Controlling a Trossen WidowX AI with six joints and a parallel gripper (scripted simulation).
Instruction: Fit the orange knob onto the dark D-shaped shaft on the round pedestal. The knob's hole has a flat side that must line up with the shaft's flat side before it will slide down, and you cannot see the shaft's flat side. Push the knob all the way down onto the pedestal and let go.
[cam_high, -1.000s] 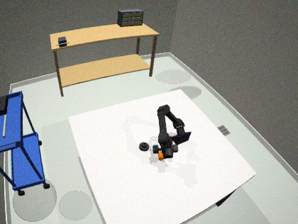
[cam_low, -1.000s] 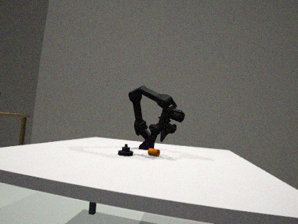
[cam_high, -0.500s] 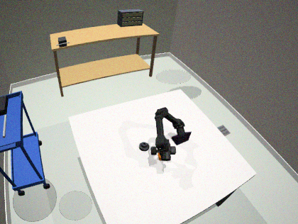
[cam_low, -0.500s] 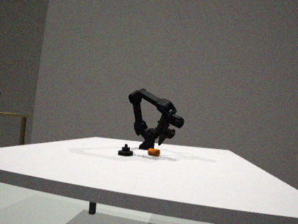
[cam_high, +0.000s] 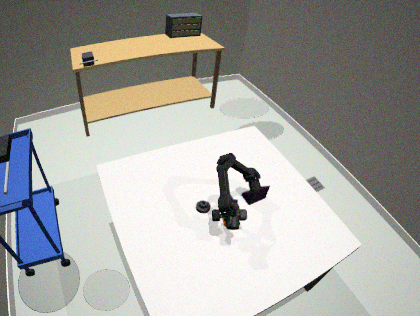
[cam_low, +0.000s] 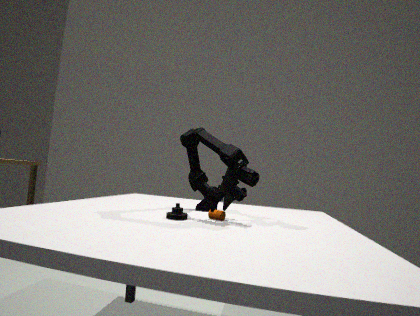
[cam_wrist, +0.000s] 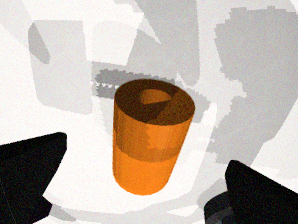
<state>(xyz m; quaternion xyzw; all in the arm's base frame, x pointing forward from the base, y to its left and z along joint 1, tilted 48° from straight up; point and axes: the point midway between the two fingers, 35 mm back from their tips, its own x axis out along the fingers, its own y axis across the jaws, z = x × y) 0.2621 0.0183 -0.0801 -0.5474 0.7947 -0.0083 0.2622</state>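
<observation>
Right now the orange knob is 2 cm below my gripper tip. The rest, counted from my gripper tip: dark round pedestal (5 cm ahead, 16 cm to the right, 1 cm below).
</observation>
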